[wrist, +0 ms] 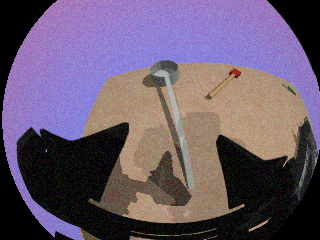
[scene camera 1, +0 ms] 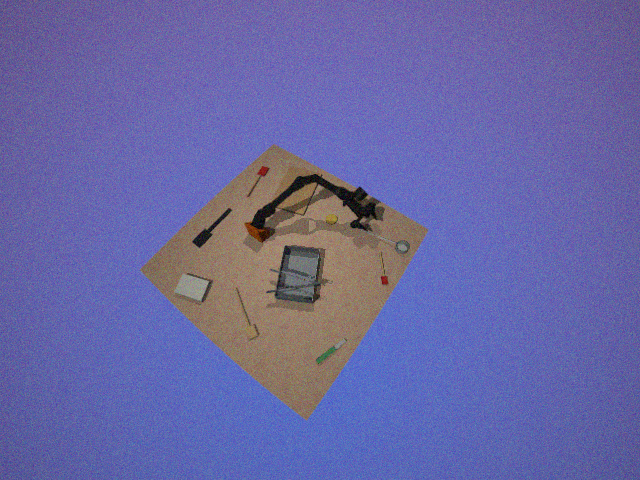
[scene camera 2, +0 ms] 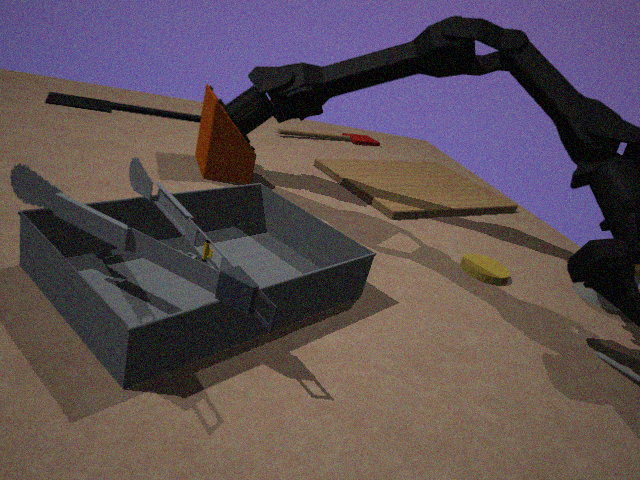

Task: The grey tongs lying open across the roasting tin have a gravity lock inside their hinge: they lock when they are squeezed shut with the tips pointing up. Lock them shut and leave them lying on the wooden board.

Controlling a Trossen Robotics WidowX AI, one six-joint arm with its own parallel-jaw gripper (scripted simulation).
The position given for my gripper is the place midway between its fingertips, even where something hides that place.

Observation:
My gripper (wrist: 175,133) is open, with nothing in its grasp. Also in view: a black spatula (scene camera 2: 53,98) and a yellow disc (scene camera 2: 483,268).
The wrist view misses the black spatula: it is out of frame. The wrist view misses the yellow disc: it is out of frame.

